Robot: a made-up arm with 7 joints. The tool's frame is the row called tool.
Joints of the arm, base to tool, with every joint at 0 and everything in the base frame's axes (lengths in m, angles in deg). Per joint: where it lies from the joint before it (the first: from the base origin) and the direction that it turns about. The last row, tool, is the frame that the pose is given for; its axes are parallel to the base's.
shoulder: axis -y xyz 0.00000 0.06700 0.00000
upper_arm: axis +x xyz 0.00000 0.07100 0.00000
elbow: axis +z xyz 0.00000 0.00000 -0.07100
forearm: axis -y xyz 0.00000 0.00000 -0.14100
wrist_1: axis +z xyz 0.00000 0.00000 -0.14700
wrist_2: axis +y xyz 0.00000 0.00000 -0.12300
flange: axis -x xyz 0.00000 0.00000 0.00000
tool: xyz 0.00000 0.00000 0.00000
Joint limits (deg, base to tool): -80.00..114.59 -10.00..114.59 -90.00..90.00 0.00..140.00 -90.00..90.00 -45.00..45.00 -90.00..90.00
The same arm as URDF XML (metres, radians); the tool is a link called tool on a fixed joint. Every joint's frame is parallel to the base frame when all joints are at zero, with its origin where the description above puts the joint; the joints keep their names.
<robot name="arm">
<joint name="tool_fixed" type="fixed"><parent link="link7"/><child link="tool"/><origin xyz="0 0 0"/></joint>
<joint name="flange" type="revolute"><parent link="link6"/><child link="link7"/><origin xyz="0 0 0"/><axis xyz="-1 0 0"/><limit lower="-1.5708" upper="1.5708"/></joint>
<joint name="wrist_2" type="revolute"><parent link="link5"/><child link="link6"/><origin xyz="0 0 -0.123"/><axis xyz="0 1 0"/><limit lower="-0.7854" upper="0.7854"/></joint>
<joint name="wrist_1" type="revolute"><parent link="link4"/><child link="link5"/><origin xyz="0 0 -0.147"/><axis xyz="0 0 1"/><limit lower="-1.5708" upper="1.5708"/></joint>
<joint name="forearm" type="revolute"><parent link="link3"/><child link="link4"/><origin xyz="0 0 -0.141"/><axis xyz="0 -1 0"/><limit lower="0" upper="2.4435"/></joint>
<joint name="elbow" type="revolute"><parent link="link2"/><child link="link3"/><origin xyz="0 0 -0.071"/><axis xyz="0 0 1"/><limit lower="-1.5708" upper="1.5708"/></joint>
<joint name="upper_arm" type="revolute"><parent link="link1"/><child link="link2"/><origin xyz="0 0.071 0"/><axis xyz="1 0 0"/><limit lower="-0.1745" upper="2"/></joint>
<joint name="shoulder" type="revolute"><parent link="base"/><child link="link1"/><origin xyz="0 0.067 0"/><axis xyz="0 -1 0"/><limit lower="-1.3963" upper="2"/></joint>
<link name="base"/>
<link name="link1"/>
<link name="link2"/>
<link name="link3"/>
<link name="link4"/>
<link name="link5"/>
<link name="link6"/>
<link name="link7"/>
<link name="tool"/>
</robot>

